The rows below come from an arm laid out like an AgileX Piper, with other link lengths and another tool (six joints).
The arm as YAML. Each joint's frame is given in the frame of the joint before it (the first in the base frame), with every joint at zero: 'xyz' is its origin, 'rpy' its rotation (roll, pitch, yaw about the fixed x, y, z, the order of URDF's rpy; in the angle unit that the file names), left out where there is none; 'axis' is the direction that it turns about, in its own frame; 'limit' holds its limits. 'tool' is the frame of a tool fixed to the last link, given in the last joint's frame.
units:
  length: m
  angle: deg
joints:
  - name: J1
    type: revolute
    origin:
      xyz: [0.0, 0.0, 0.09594]
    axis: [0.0, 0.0, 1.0]
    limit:
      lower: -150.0
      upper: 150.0
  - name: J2
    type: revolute
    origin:
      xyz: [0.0, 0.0, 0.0]
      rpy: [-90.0, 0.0, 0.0]
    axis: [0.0, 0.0, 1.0]
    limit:
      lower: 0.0
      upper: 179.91
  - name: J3
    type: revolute
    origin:
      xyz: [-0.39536, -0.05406, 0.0]
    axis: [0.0, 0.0, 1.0]
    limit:
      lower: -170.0
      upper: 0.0
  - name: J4
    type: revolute
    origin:
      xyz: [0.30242, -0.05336, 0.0]
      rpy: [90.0, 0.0, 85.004]
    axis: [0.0, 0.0, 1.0]
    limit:
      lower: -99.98
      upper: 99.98
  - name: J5
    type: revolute
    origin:
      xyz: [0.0, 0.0, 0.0]
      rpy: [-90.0, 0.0, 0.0]
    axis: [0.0, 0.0, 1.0]
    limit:
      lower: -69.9
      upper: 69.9
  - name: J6
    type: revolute
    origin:
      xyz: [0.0, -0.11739, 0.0]
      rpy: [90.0, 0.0, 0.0]
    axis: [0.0, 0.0, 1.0]
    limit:
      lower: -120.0
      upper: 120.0
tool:
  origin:
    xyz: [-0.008, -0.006, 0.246]
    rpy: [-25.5, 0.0, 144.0]
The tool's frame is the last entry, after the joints.
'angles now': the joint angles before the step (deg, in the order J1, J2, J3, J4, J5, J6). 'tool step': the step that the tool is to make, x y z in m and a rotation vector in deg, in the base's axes. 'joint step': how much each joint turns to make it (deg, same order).
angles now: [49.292 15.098 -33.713 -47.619 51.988 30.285]
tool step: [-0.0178 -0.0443 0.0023 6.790 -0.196 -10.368]
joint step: [-14.090 -2.361 -0.001 5.398 -2.587 0.937]
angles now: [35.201 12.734 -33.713 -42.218 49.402 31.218]
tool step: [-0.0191 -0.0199 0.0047 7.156 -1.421 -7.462]
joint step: [-12.924 -1.846 0.066 7.461 -3.724 -0.020]
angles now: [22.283 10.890 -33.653 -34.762 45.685 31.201]
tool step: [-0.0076 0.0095 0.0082 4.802 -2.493 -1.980]
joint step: [-9.043 -1.087 0.681 8.934 -5.207 -3.077]
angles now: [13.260 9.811 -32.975 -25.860 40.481 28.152]
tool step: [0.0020 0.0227 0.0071 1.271 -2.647 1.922]
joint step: [-4.499 -0.725 1.668 8.251 -5.498 -5.815]
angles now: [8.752 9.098 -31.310 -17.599 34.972 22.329]
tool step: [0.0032 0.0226 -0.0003 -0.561 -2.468 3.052]
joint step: [-1.541 -1.236 2.920 6.547 -5.047 -6.285]
